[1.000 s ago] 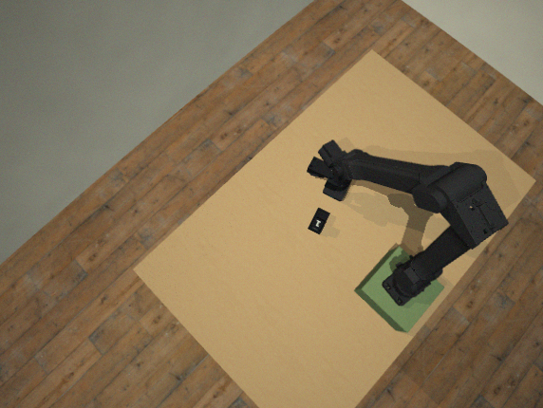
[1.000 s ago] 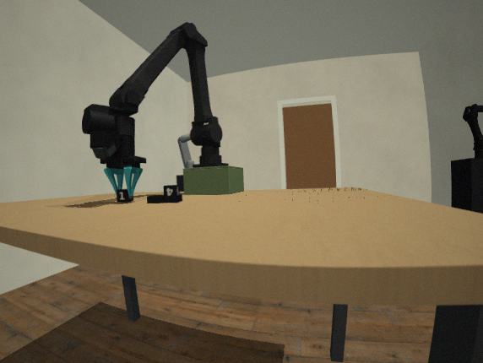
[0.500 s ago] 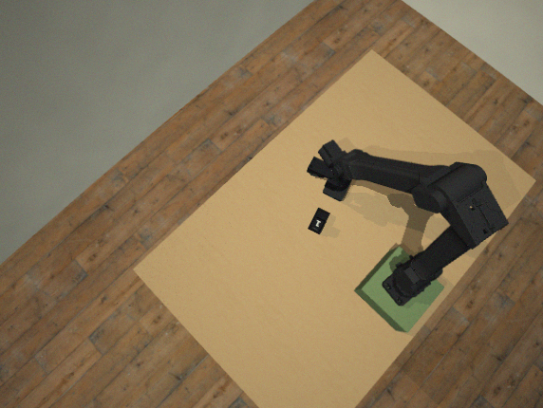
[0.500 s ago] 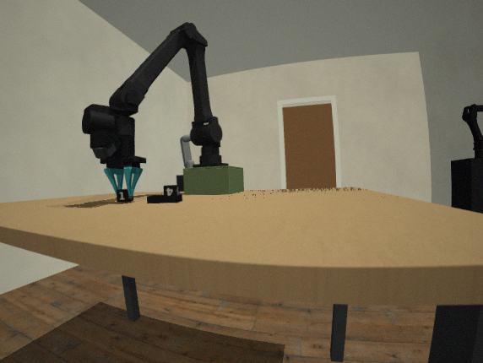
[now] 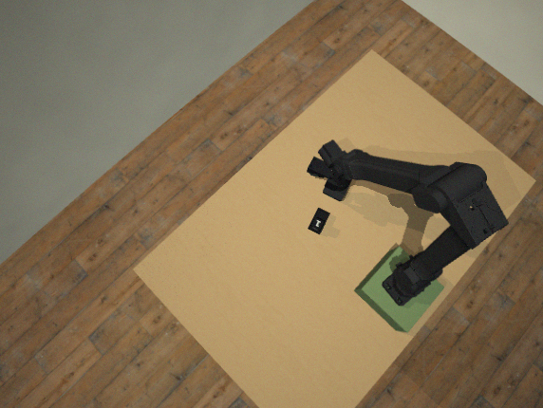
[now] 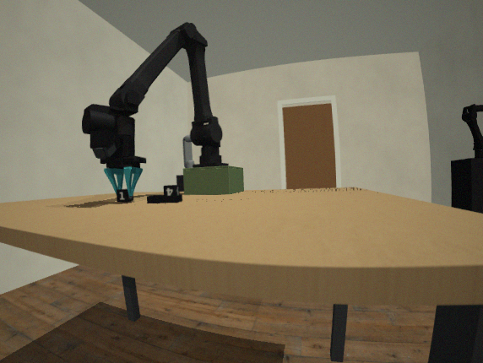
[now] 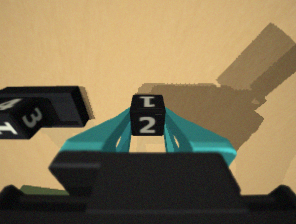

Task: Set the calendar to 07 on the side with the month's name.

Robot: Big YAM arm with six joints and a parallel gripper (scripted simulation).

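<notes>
The digit cube lies 1 cm below my hand. Round my hand: black calendar tray 10 cm to the left, 5 cm behind, 2 cm below.
</notes>
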